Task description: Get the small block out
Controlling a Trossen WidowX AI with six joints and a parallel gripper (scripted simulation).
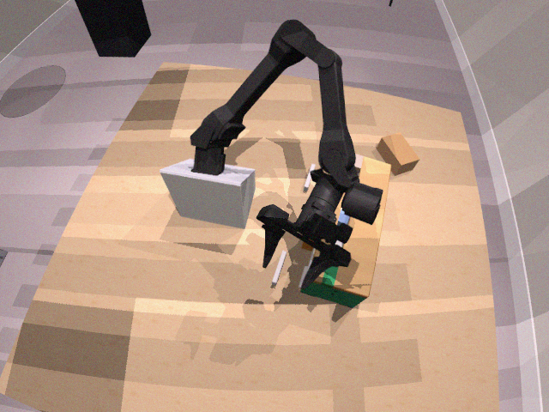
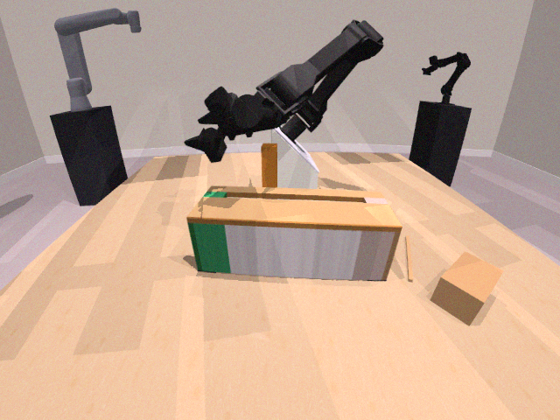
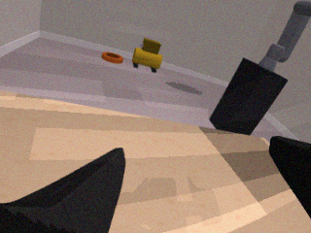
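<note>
Now: the wooden box 22 cm to the left of my gripper tip, 18 cm below it and 12 cm ahead of it. The rest, counted from my gripper tip: blue block 22 cm to the left, 16 cm below, 13 cm ahead; then orange bar 18 cm to the left, 13 cm below, 6 cm ahead.
</note>
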